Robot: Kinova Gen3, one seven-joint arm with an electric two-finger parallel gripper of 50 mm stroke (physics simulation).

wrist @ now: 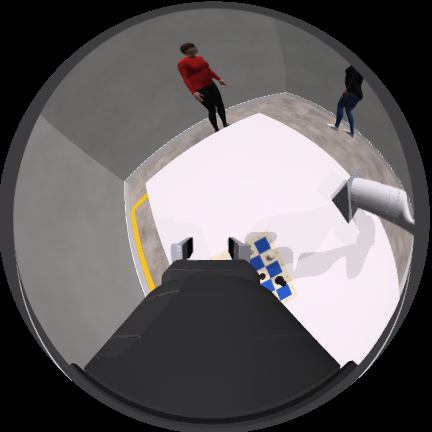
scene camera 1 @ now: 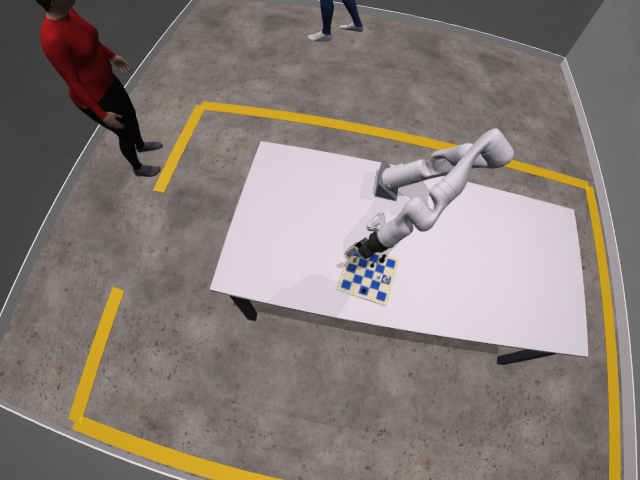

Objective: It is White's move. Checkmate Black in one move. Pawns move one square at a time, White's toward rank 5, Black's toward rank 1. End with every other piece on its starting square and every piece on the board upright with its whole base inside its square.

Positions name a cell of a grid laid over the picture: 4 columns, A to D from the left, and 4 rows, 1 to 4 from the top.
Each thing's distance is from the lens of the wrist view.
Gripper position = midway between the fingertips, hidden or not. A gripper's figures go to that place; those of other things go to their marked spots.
my gripper (wrist: B3): 0.18 m
blue-and-cream chessboard (wrist: C3): 0.36 m
